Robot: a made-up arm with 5 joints.
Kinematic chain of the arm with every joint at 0, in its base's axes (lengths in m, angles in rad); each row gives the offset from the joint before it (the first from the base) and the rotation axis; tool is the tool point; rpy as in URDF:
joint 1: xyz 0 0 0.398 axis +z
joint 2: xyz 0 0 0 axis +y
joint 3: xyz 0.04 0 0.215 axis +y
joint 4: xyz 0.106 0 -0.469 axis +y
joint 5: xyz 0.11 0 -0.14 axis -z
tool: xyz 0 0 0 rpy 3.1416 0 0
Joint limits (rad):
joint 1: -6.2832..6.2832
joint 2: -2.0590..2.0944
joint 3: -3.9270..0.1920
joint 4: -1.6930..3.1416
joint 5: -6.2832..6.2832
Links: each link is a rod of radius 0.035 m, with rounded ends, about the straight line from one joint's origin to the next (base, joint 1, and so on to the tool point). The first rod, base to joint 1, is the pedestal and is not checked.
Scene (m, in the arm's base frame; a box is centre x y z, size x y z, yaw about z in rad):
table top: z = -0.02
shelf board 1: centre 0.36 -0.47 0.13 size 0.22 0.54 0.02 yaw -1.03
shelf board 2: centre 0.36 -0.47 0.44 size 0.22 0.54 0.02 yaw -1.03
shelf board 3: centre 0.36 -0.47 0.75 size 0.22 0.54 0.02 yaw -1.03
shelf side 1: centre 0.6 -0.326 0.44 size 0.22 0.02 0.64 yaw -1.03
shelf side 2: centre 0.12 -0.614 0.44 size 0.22 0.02 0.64 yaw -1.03
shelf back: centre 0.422 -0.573 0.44 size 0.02 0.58 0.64 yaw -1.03
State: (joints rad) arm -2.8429 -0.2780 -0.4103 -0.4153 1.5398
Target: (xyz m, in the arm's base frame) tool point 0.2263 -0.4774 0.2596
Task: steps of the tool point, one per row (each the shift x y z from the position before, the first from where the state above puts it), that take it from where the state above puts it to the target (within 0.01 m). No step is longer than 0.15 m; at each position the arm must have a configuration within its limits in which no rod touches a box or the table.
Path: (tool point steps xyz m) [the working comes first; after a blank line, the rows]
Joints at the target: -1.1281 -0.0982 -0.4409 -0.3196 1.5398
Straight joint move there: touches shelf side 2.

1: 0.0852 -0.1186 -0.0202
2: 0.1108 -0.0837 -0.0188
3: 0.1235 -0.0439 -0.0171
4: 0.1229 -0.0041 -0.0153
5: 0.1101 0.0314 -0.0135
6: 0.0874 0.0594 -0.0115
7: 0.0328 -0.0606 -0.0006
8: 0.0324 -0.0538 -0.0001
9: 0.0314 -0.0464 0.0007

